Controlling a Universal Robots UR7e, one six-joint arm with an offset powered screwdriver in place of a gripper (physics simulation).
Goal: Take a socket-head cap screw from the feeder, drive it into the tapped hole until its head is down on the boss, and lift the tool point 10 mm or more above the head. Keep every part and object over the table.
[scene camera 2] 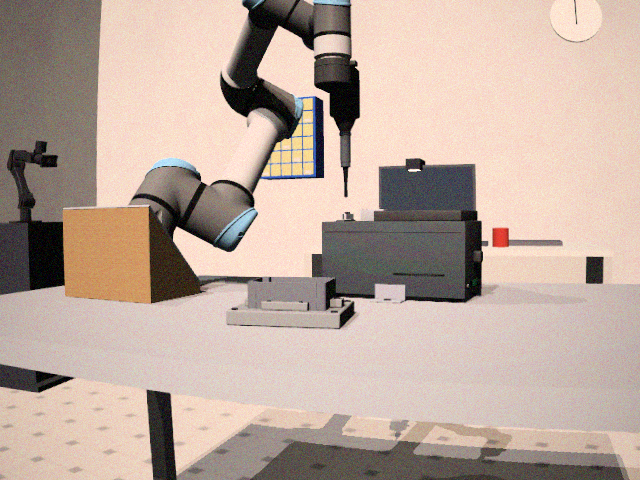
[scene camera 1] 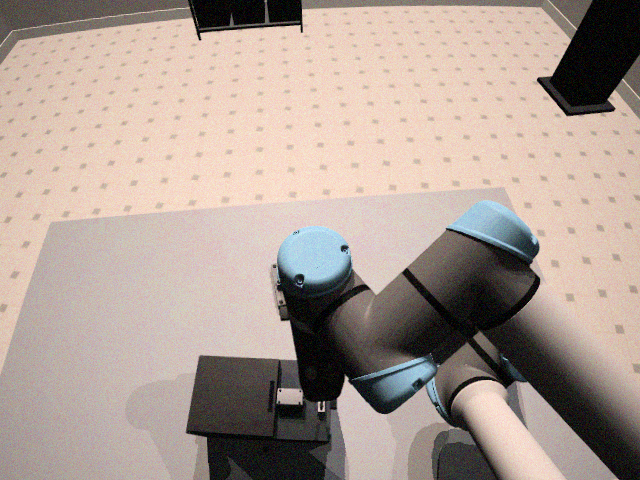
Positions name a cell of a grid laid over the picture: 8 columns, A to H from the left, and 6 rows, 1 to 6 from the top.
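A light base plate (scene camera 2: D4) stands in sight together with a dark screw feeder (scene camera 2: E4). Scene camera 1 also shows the feeder (scene camera 1: D6).
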